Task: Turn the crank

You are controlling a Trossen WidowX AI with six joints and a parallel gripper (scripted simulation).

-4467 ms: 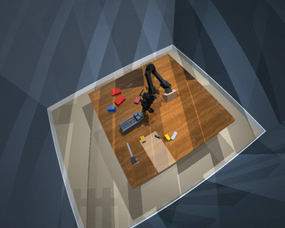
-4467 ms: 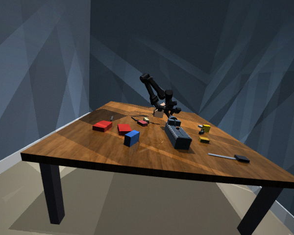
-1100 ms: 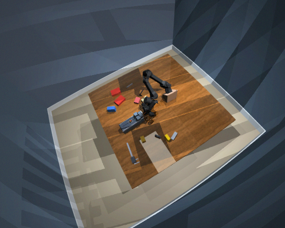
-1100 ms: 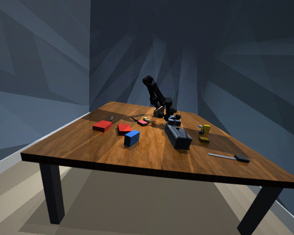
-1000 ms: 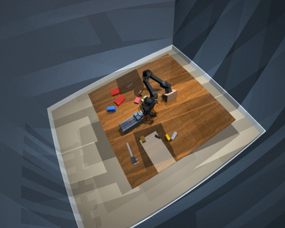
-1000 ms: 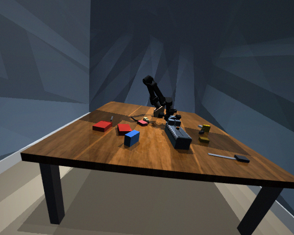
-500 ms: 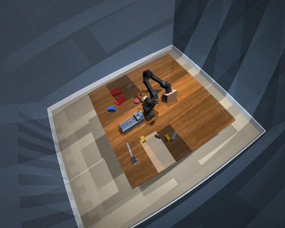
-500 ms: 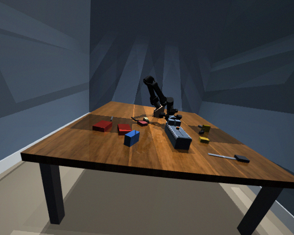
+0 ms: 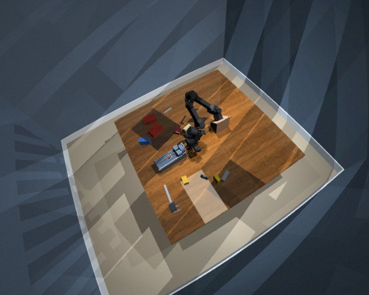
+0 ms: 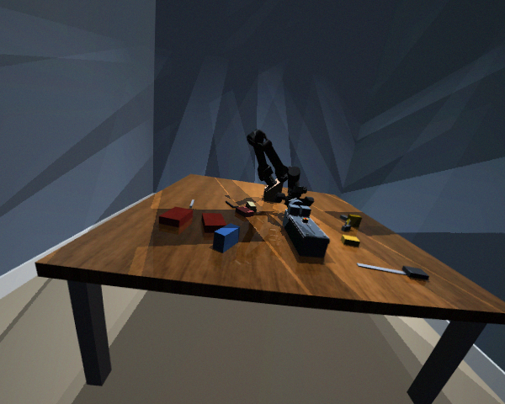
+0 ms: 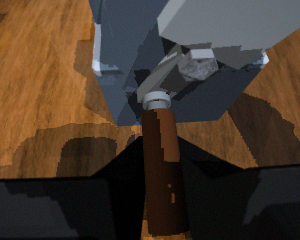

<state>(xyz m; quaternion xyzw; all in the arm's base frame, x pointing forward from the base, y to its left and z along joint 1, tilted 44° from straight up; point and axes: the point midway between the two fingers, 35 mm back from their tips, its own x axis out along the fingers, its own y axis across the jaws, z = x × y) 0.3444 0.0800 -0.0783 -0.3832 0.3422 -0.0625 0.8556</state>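
Now: gripper tip 160 mm short of the red pointer, 40 mm below it and 10 mm to the right of it. The rest, counted from my gripper tip: pink block 240 mm to the right, 30 mm below, 10 mm behind; then ochre block 230 mm to the left, 120 mm ahead, 30 mm below; then brown crank handle 20 mm behind, 20 mm above.
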